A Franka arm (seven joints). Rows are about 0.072 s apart.
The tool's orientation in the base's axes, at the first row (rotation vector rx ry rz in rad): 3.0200, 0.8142, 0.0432
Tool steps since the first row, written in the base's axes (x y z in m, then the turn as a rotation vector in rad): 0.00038, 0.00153, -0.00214, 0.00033, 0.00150, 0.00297; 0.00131, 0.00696, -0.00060, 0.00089, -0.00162, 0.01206; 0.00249, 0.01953, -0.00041, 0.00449, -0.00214, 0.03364; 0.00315, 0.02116, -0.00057, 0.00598, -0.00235, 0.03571; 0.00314, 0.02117, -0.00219, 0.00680, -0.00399, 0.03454; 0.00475, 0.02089, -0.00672, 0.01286, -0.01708, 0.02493; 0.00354, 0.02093, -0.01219, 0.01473, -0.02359, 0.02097
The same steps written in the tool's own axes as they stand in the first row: 0.00105, -0.00117, 0.00214, 0.00111, -0.00107, -0.00297; 0.00462, -0.00537, 0.00060, 0.00023, 0.00209, -0.01202; 0.01196, -0.01564, 0.00037, 0.00358, 0.00478, -0.03348; 0.01335, -0.01672, 0.00054, 0.00481, 0.00576, -0.03550; 0.01331, -0.01677, 0.00216, 0.00467, 0.00756, -0.03430; 0.01445, -0.01581, 0.00674, 0.00310, 0.02173, -0.02443; 0.01330, -0.01656, 0.01217, 0.00135, 0.02821, -0.02038
